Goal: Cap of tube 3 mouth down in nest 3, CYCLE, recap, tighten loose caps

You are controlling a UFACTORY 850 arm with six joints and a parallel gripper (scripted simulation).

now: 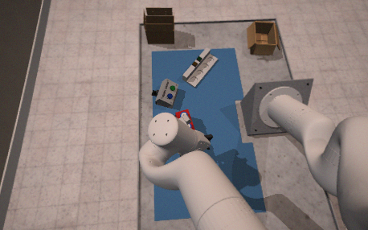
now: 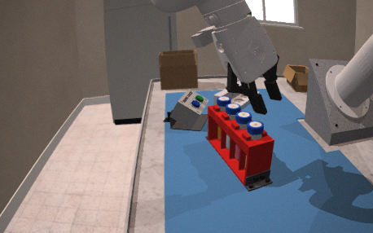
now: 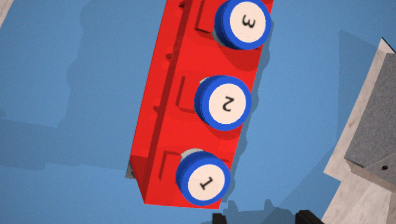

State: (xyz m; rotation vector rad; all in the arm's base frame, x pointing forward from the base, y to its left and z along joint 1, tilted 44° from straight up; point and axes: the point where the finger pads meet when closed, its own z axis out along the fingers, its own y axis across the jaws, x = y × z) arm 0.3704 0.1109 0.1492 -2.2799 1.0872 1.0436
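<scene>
My gripper is now 11 cm to the left of the blue cap, 6 cm above it and 4 cm short of it. The rest, counted from my hand: blue key: 28 cm to the right, 12 cm ahead, 11 cm below; grey key housing: 30 cm to the right, 13 cm below, 13 cm ahead; cap marked 4: 16 cm to the right, 6 cm below, 6 cm ahead.
</scene>
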